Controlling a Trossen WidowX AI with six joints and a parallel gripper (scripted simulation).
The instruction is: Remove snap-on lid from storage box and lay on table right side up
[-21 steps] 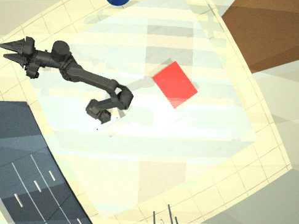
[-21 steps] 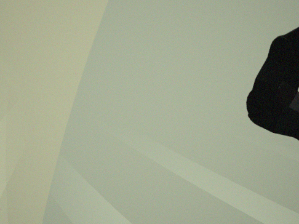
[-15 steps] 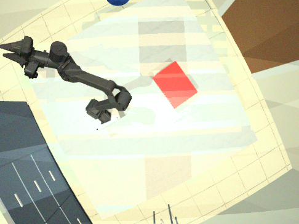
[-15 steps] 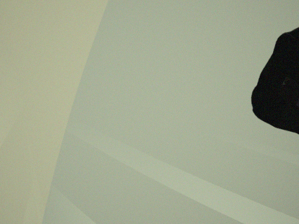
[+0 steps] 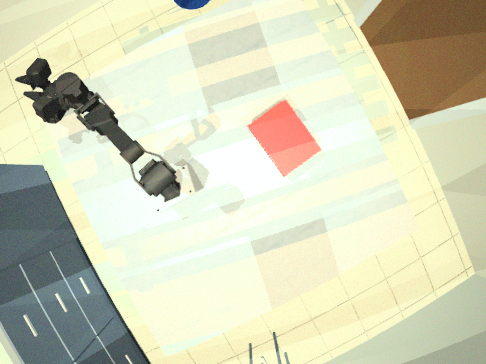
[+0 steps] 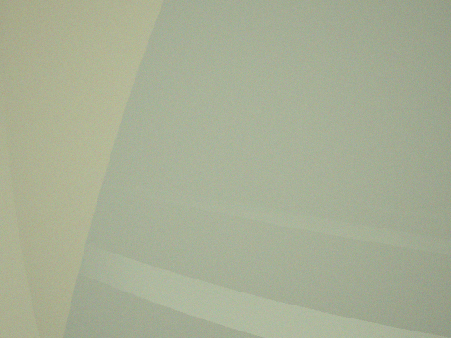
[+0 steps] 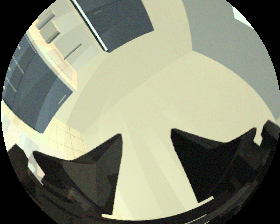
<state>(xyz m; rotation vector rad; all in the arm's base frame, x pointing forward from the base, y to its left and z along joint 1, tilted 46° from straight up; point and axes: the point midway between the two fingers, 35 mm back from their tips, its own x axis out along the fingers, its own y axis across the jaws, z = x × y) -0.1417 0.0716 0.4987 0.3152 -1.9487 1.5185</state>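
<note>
Now: gripper tip 66 cm short of the red lid, 40 cm to the left of it and 33 cm above it. From my gripper tip the other things lie so: grey-blue box: 66 cm ahead, 40 cm to the right, 39 cm below.
</note>
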